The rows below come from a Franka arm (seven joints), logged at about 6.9 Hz.
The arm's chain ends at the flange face. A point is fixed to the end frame.
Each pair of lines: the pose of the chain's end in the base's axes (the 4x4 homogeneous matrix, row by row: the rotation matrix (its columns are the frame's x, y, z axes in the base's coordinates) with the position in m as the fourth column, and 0 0 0 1 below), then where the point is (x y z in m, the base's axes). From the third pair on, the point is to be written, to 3 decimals.
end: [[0.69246, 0.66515, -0.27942, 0.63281], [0.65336, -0.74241, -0.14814, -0.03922], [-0.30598, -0.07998, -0.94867, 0.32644], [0, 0, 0, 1]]
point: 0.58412 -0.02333 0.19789
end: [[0.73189, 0.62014, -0.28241, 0.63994], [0.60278, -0.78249, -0.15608, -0.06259], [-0.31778, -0.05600, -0.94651, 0.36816], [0, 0, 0, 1]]
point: 0.59301 -0.04721 0.23890
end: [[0.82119, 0.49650, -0.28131, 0.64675], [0.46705, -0.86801, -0.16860, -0.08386], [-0.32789, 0.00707, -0.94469, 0.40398], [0, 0, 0, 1]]
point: 0.606 -0.069 0.273
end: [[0.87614, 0.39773, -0.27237, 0.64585], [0.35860, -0.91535, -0.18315, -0.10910], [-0.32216, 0.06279, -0.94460, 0.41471], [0, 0, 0, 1]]
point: 0.610 -0.097 0.282
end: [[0.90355, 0.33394, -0.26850, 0.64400], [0.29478, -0.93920, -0.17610, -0.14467], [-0.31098, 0.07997, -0.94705, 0.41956], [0, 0, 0, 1]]
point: 0.611 -0.132 0.286
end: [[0.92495, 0.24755, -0.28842, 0.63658], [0.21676, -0.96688, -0.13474, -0.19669], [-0.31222, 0.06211, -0.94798, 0.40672], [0, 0, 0, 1]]
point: 0.605 -0.178 0.273
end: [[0.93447, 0.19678, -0.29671, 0.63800], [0.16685, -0.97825, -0.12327, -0.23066], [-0.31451, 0.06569, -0.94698, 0.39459], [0, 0, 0, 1]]
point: 0.607 -0.211 0.261
